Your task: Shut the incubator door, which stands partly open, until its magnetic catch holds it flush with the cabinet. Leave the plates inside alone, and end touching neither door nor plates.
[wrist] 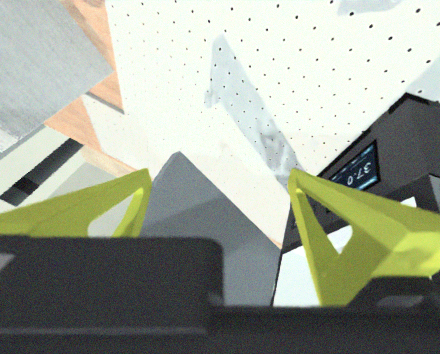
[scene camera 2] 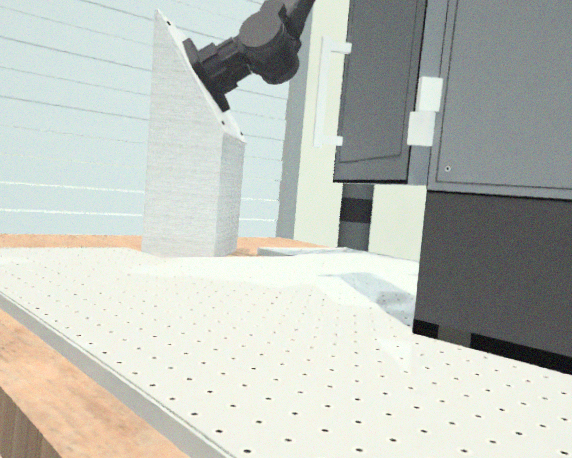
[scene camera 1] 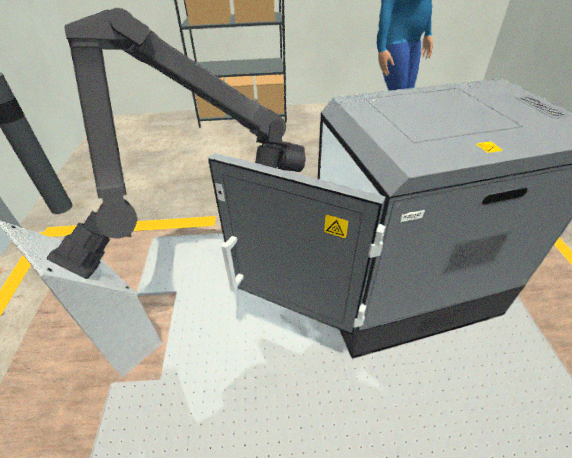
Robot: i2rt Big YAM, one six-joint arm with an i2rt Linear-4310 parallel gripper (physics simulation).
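Pixels of known places: gripper, fingertip midpoint: [wrist: 219, 176]; arm's base at its link origin: [scene camera 2: 203, 78] [scene camera 1: 73, 263].
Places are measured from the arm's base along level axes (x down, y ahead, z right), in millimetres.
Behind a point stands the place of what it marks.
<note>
The dark grey incubator door [scene camera 1: 295, 250] {z -51, x -43, y 471 mm} [scene camera 2: 377, 100] {z -46, x 76, y 487 mm} [wrist: 195, 210] {z -104, x 113, y 377 mm} stands partly open, swung out from the grey cabinet [scene camera 1: 435, 270] {z -74, x 8, y 757 mm} [scene camera 2: 505, 100] {z -41, x 95, y 677 mm} [wrist: 395, 135] {z -294, x 250, y 507 mm}. Its white handle [scene camera 1: 228, 262] {z -60, x 21, y 324 mm} [scene camera 2: 322, 95] {z -64, x 52, y 328 mm} is on the outer face near the free edge. My gripper [wrist: 219, 176] {z -258, x 85, y 343 mm} is open with no object between the fingers. In scene camera 1 the wrist is behind the door, on its inner side, and the door hides the fingers. In the wrist view the door's panel shows below and between the fingertips; contact cannot be told. I cannot make out the plates.
The arm's slanted grey pedestal [scene camera 1: 105, 310] {z 56, x 81, y 72 mm} [scene camera 2: 185, 175] {z 45, x 177, y 78 mm} [wrist: 45, 65] {z -35, x 218, y 60 mm} stands left of the door. The perforated board [scene camera 1: 300, 410] {z 124, x 308, y 502 mm} [scene camera 2: 275, 325] {z 104, x 308, y 577 mm} [wrist: 165, 55] {z -129, x 308, y 205 mm} lies under the cabinet. White hinges [scene camera 1: 376, 242] {z -4, x -127, y 611 mm} [scene camera 2: 425, 112] {z -7, x 104, y 619 mm} join door and cabinet. A shelf rack [scene camera 1: 240, 67] and a person [scene camera 1: 405, 50] are behind.
</note>
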